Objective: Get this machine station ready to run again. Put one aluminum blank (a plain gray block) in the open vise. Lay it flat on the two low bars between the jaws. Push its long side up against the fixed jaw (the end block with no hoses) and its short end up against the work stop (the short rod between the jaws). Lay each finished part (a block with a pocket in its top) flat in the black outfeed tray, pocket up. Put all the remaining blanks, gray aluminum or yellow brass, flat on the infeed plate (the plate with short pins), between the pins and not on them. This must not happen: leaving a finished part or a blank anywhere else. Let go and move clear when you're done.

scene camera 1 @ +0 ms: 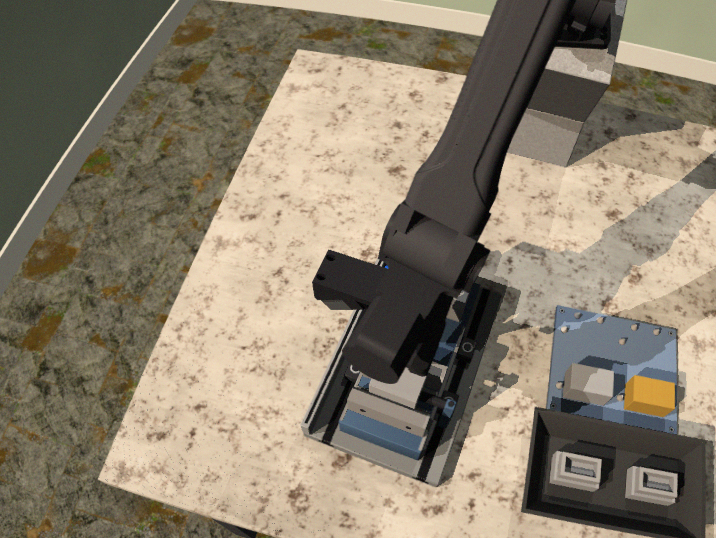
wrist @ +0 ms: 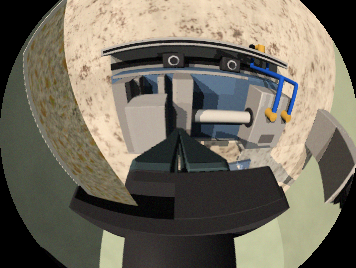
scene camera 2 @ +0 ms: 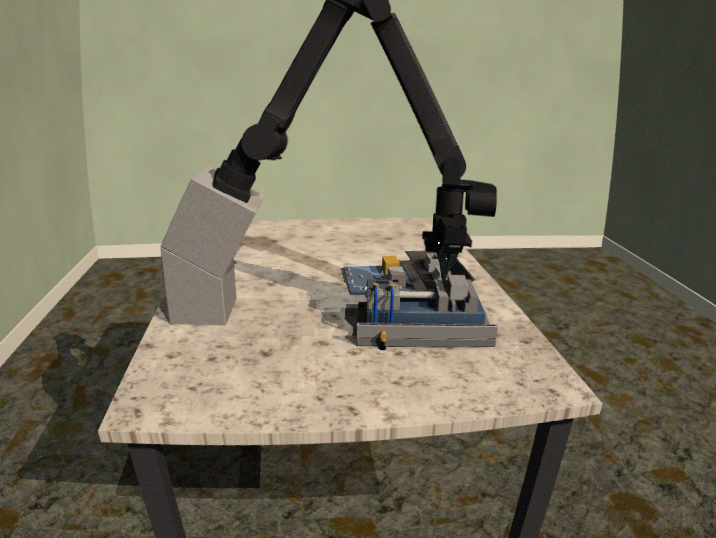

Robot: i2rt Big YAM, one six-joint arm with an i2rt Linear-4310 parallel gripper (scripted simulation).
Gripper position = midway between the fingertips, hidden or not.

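Observation:
My gripper point(scene camera 1: 407, 356) point(wrist: 179, 133) point(scene camera 2: 443, 279) is in my sight from these views. I can also see a yellow brass blank point(scene camera 1: 645, 395), though the wrist view does not show the blank, since it is hidden there by my gripper.

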